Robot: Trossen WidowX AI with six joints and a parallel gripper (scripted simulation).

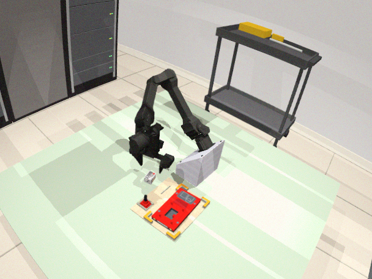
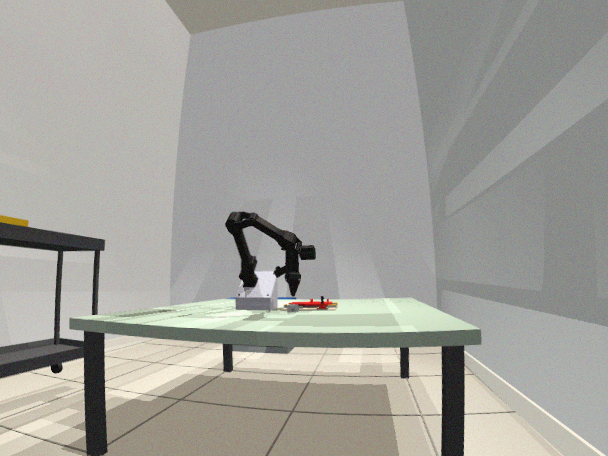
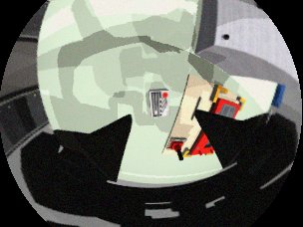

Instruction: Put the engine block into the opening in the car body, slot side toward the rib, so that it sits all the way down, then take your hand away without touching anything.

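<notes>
Right now the grey engine block is 60 mm below my gripper tip and 10 mm to the right of it.
</notes>
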